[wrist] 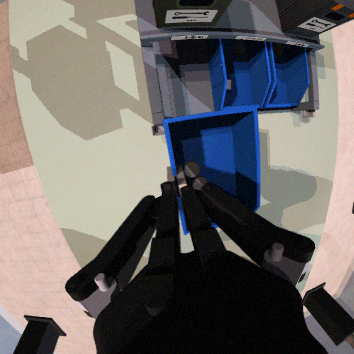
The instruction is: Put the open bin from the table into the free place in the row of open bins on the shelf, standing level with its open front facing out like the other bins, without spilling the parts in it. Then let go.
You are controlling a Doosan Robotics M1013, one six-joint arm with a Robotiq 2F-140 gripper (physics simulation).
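Places are measured from the arm's base along level axes (x down, y left, z ahead), in metres.
Where they show: gripper, between the fingertips: (175,174).
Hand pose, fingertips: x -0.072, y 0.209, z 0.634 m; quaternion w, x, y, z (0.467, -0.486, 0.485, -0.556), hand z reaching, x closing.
Each offset is from my fingertips to the centre of the thing. "spot": to the spot under its first point. Level surfaces: height alone.
My gripper (175,174) is shut on the left side wall of the blue open bin @(dz -0.009, dx -0.005, dy -0.049 m) (220,155), in the lower middle of the wrist view. The bin looks raised above the table, its far edge reaching the shelf's front edge in the view. Round brownish parts @(spot: dz -0.002, dx +0.021, dy -0.029 m) (192,169) lie inside, near the gripped wall; the fingers partly hide that side. Beyond it is the shelf @(spot: dz +0.134, dx +0.081, dy +0.013 m) (154,85) with two blue bins @(dz +0.177, dx +0.122, dy -0.161 m) (246,75) @(dz +0.185, dx +0.122, dy -0.273 m) (290,75) side by side. The free place (192,92) is left of them, between the left post and the nearer bin. The held bin looks slightly turned against the row.
A dark green box @(spot: dz +0.227, dx +0.011, dy -0.038 m) (189,6) and a dark grey box @(dz +0.280, dx +0.003, dy -0.272 m) (310,15), both with tool labels, stand on the level above the row. The shelf's left post stands beside the free place. The pale green table @(dx +0.166 m) (95,172) spreads below, with shadows on it.
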